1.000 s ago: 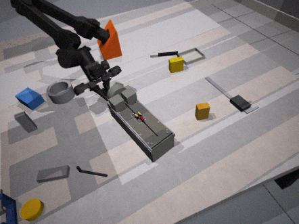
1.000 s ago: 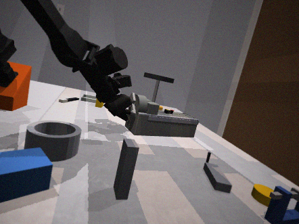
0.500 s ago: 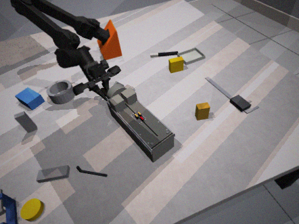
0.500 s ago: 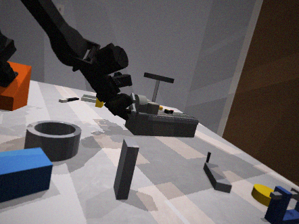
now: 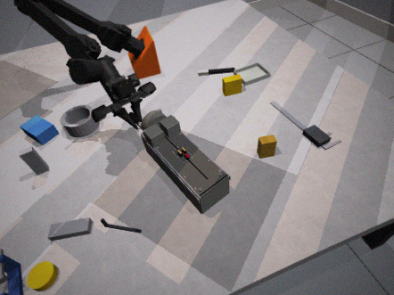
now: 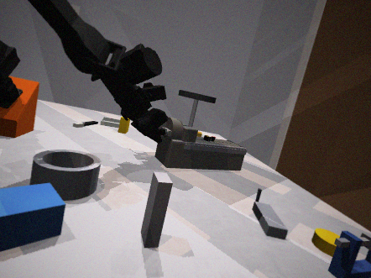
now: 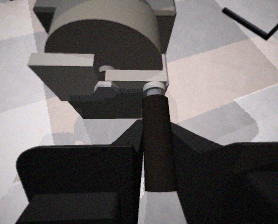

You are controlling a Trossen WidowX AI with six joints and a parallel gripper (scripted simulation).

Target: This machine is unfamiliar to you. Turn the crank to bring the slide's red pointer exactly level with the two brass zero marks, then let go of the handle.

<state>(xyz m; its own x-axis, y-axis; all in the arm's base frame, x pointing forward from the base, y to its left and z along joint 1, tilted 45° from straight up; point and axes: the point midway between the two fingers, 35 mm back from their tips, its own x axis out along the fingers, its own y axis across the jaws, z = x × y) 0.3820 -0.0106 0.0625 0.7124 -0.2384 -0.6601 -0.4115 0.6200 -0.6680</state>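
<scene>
Now: the red pointer 160 mm ahead of my gripper tip, 100 mm to the left of it and 20 mm above it. The rest, counted from my gripper tip: black hex key (240 mm ahead, 100 mm to the right, 50 mm below); dark crank handle (30 mm above, 20 mm behind, 10 mm to the right); blue block (320 mm to the right, 150 mm behind, 40 mm below).
</scene>
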